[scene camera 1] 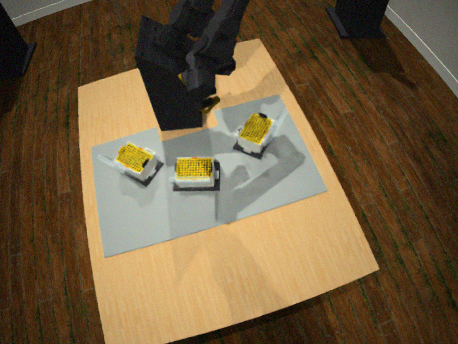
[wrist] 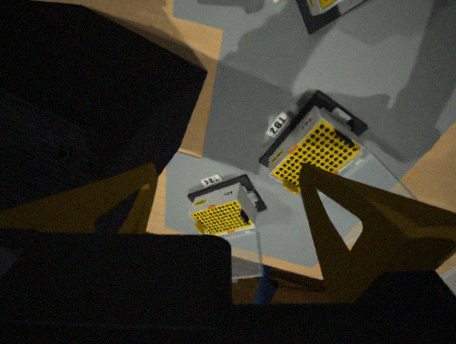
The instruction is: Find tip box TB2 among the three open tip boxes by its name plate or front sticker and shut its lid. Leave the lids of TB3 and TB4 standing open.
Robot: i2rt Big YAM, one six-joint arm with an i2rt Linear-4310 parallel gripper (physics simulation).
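Pixels of known places: gripper, fingertip midpoint: (wrist: 228,171); arm's base at its link origin: (scene camera 1: 166,43).
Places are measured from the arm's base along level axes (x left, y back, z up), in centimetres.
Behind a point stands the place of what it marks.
Tip box TB2 (scene camera 1: 195,170) @(x 4.9, y -33.8, z -26.0 cm) (wrist: 317,152) @(x 6.3, y -32.6, z -25.9 cm) stands in the middle of the row, with yellow tips facing up; its name plate (wrist: 276,124) @(x 5.3, y -26.3, z -31.5 cm) reads TB2. Its clear lid (wrist: 382,182) @(x 8.2, y -40.7, z -21.9 cm) stands open on the side away from the plate. TB4 (scene camera 1: 134,159) @(x -16.1, y -26.8, z -26.0 cm) (wrist: 222,215) @(x -15.2, y -25.8, z -26.0 cm) is at the left in the scene view, its clear lid (wrist: 247,255) @(x -18.3, y -33.7, z -21.4 cm) open. The third box, TB3 (scene camera 1: 256,131) @(x 26.7, y -21.1, z -25.9 cm) (wrist: 325,5) @(x 20.9, y -22.5, z -25.9 cm), is at the right in the scene view with its lid open; part of it shows in the wrist view. My gripper (scene camera 1: 198,92) @(x 9.0, y -19.6, z -8.6 cm) (wrist: 228,171) @(x 9.0, y -19.6, z -8.6 cm) is open and empty, raised near the base; one fingertip overlaps TB2 in the wrist view.
The boxes stand in dark holders on a grey mat (scene camera 1: 135,225) @(x -16.9, y -48.7, z -31.6 cm) (wrist: 250,90) @(x 8.3, y -19.7, z -31.6 cm) on the wooden table (scene camera 1: 300,265) @(x 34.1, y -67.6, z -31.9 cm). The black robot base block (scene camera 1: 172,107) @(x -1.2, y -12.1, z -18.7 cm) (wrist: 100,100) @(x 8.0, y -9.0, z -11.4 cm) stands behind the mat. The arm's shadow falls on the mat's right part.
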